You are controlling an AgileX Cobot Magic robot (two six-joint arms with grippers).
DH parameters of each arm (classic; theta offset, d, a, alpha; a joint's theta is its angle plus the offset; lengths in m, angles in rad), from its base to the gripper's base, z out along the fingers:
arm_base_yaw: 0 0.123 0 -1.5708
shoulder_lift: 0.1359 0 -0.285 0
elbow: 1.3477 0 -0.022 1.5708
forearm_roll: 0 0.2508 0 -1.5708
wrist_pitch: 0 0 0.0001 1.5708
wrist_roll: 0 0.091 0 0
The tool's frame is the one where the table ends.
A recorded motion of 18 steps. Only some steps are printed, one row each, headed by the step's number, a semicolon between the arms.
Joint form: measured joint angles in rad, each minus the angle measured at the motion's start. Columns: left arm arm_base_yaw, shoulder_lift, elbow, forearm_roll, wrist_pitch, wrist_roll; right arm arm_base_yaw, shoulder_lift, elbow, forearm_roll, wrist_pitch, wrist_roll.
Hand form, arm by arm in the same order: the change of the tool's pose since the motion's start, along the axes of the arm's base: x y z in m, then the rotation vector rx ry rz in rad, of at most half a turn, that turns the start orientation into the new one. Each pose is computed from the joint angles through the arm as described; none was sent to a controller.
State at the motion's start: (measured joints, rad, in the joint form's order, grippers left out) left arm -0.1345 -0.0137 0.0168 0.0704 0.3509 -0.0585; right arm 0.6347 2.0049 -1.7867 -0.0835 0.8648 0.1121
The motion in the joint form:
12: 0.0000 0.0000 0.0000 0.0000 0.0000 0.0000; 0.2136 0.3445 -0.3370 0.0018 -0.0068 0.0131
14: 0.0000 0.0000 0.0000 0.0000 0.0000 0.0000; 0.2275 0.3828 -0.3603 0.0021 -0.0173 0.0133
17: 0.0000 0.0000 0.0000 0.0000 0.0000 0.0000; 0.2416 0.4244 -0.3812 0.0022 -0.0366 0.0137
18: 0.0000 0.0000 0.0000 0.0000 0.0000 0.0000; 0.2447 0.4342 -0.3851 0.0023 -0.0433 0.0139
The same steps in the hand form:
12: 0.0000 0.0000 0.0000 0.0000 0.0000 0.0000; -0.0172 0.1263 -0.0680 0.0067 0.0060 0.2030
14: 0.0000 0.0000 0.0000 0.0000 0.0000 0.0000; -0.0188 0.1357 -0.0807 0.0039 0.0097 0.2175
17: 0.0000 0.0000 0.0000 0.0000 0.0000 0.0000; -0.0207 0.1455 -0.0958 0.0033 0.0112 0.2328
18: 0.0000 0.0000 0.0000 0.0000 0.0000 0.0000; -0.0210 0.1477 -0.0996 0.0040 0.0108 0.2362

